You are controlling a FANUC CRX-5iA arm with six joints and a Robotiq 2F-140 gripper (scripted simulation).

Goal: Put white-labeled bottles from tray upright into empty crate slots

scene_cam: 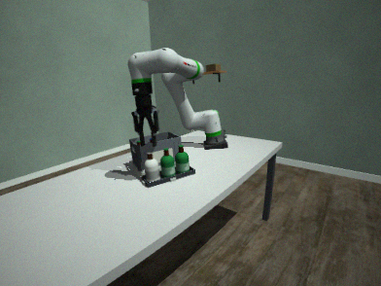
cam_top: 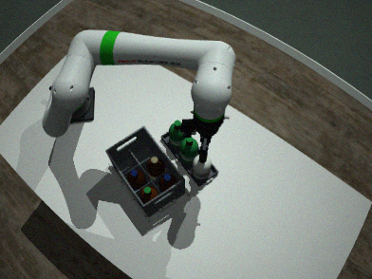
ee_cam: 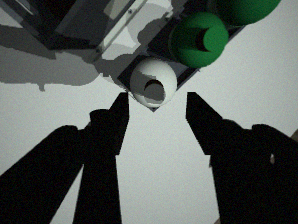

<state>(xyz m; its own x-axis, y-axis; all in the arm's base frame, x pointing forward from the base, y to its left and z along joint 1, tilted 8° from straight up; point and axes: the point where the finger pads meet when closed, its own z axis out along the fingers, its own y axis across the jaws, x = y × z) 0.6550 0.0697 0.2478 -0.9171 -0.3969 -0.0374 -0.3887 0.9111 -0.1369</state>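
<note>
Now: hand 14 cm above the white-labeled bottle. Also, from my hand: dark tray (8 cm behind, 3 cm to the left, 21 cm below); dark crate (17 cm behind, 15 cm to the right, 14 cm below).
</note>
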